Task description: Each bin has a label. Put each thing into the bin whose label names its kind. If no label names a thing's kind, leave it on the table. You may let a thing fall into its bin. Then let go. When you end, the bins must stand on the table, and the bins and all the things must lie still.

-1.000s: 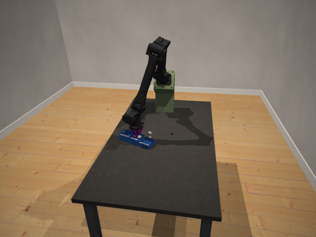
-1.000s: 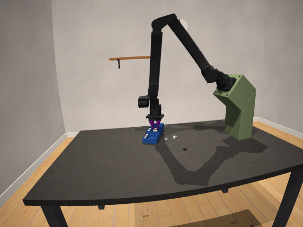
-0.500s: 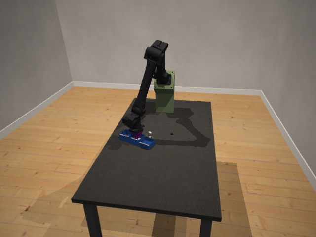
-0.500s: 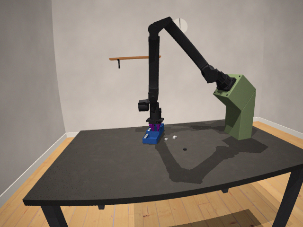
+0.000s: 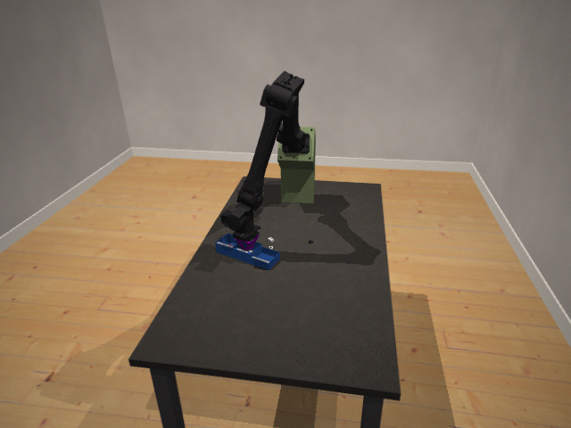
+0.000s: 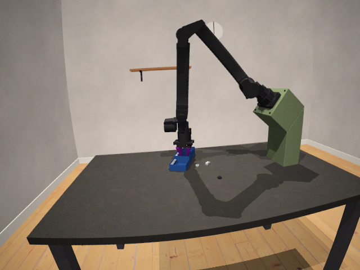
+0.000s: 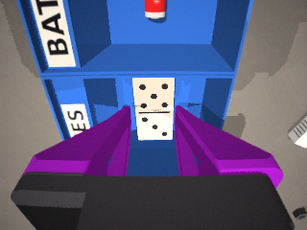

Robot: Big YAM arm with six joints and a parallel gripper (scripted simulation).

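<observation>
My hand is 1 cm above the cream domino. The rest, counted from my hand: grey nut: 9 cm to the left, 5 cm behind, 2 cm below; red battery: 7 cm to the right, 4 cm behind, 1 cm below; dark hex nut: 25 cm to the left, 10 cm behind, 2 cm below.
</observation>
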